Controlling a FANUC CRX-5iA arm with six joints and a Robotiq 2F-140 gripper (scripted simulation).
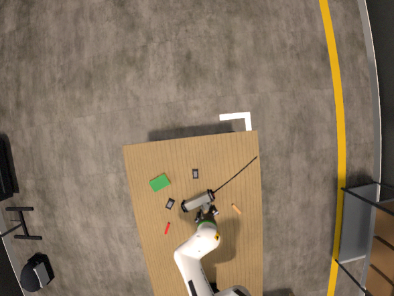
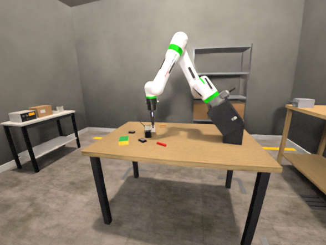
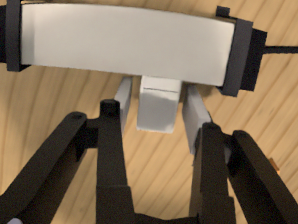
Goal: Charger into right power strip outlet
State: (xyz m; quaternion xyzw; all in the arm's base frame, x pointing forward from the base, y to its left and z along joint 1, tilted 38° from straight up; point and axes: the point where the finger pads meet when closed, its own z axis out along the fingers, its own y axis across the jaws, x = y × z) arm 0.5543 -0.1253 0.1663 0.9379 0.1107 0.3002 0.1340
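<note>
Right now my hand is 20 mm above the charger and 10 mm short of it.
</note>
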